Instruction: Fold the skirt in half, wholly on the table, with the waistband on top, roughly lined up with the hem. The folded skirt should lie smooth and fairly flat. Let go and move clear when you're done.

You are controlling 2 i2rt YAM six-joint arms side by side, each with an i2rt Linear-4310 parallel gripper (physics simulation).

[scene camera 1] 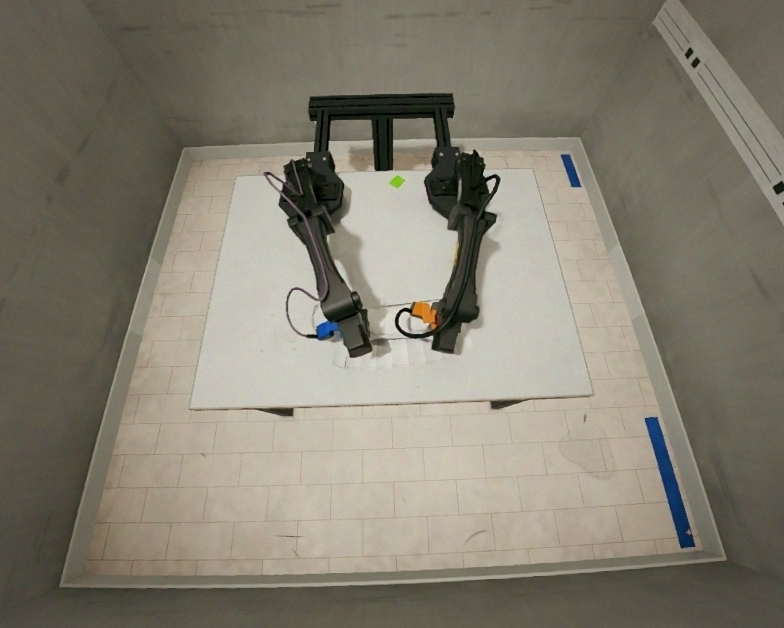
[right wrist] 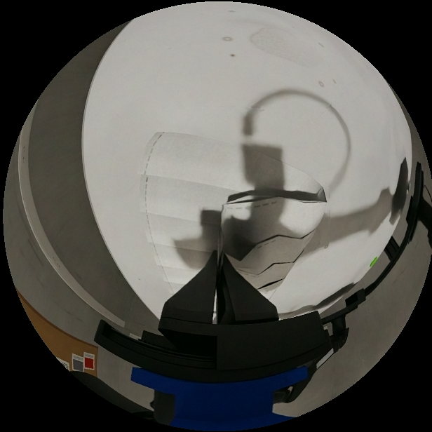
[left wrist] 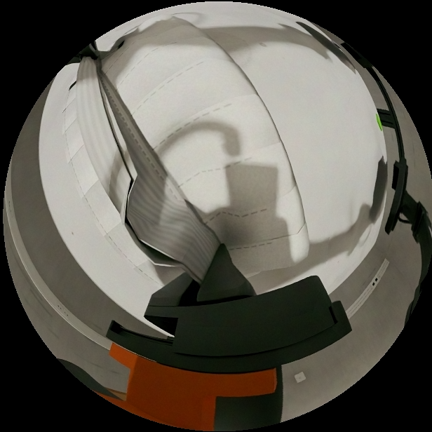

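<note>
The white skirt (scene camera 1: 391, 320) (left wrist: 200, 100) (right wrist: 185, 195) lies partly folded over itself on the table. Its curved fold edge faces the robot bases. A pleated strip with the dashed hem seam sticks out at the front. The waistband (left wrist: 170, 225) is raised and wavy, strung between the grippers behind that hem strip. My left gripper (scene camera 1: 445, 349) (left wrist: 222, 249) is shut on one end of the waistband. My right gripper (scene camera 1: 358, 353) (right wrist: 217, 255) is shut on the other end, low over the skirt. The arms hide both side ends in scene camera 1.
The white table (scene camera 1: 248, 366) extends around the skirt, with its front edge below the hem. A green square (scene camera 1: 397, 181) lies near the back edge, between the arm bases. A black frame (scene camera 1: 380, 104) stands behind the table. Cable loops hang beside both wrists.
</note>
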